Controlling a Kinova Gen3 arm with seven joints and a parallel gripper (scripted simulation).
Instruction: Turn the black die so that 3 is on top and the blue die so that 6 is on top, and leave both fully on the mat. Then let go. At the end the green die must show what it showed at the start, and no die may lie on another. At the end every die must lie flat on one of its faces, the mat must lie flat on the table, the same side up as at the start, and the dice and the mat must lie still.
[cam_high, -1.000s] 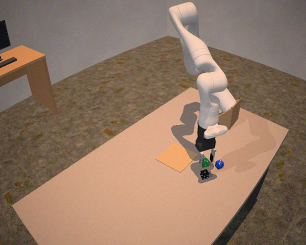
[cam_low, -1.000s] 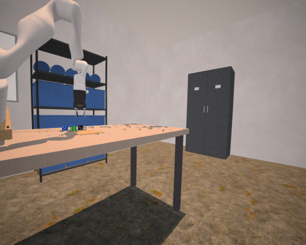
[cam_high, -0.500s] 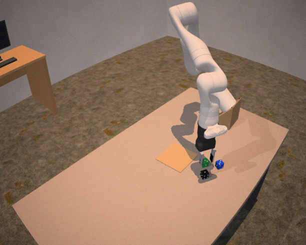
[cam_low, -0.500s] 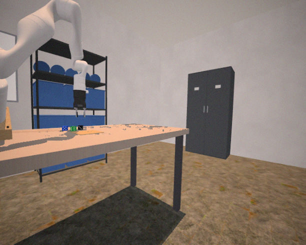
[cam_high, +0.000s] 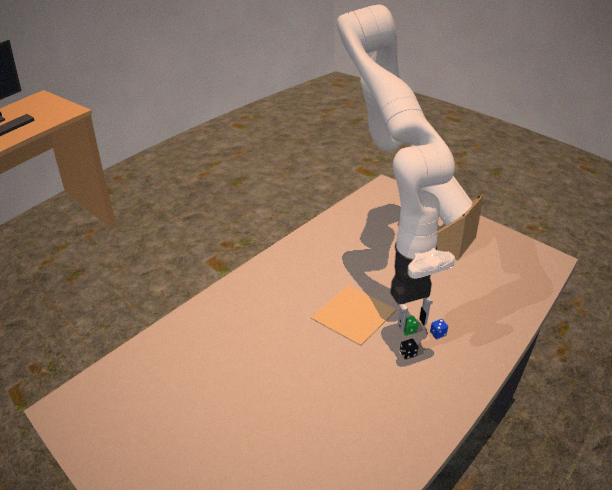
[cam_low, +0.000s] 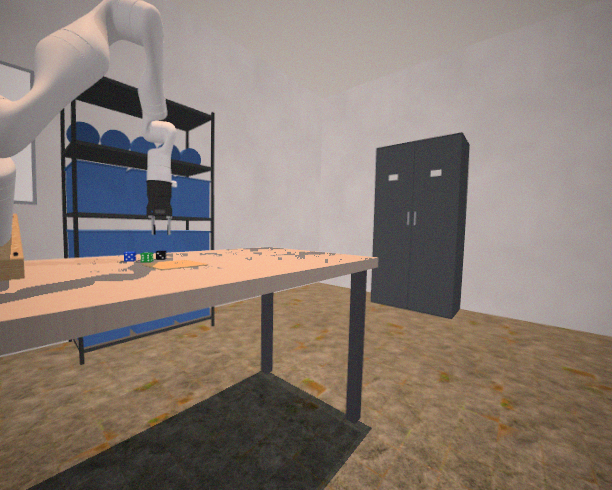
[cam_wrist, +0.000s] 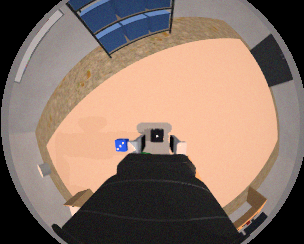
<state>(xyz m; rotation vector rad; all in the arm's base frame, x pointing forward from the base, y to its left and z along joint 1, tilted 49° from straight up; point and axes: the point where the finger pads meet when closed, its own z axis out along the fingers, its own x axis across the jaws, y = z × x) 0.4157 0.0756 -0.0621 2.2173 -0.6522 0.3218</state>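
The black die is 90 mm below my hand. The rest, counted from my hand: blue die 90 mm behind, 30 mm to the left, 90 mm below; then green die 60 mm behind, 40 mm to the right, 90 mm below; then orange mat 30 mm behind, 160 mm to the right, 100 mm below.
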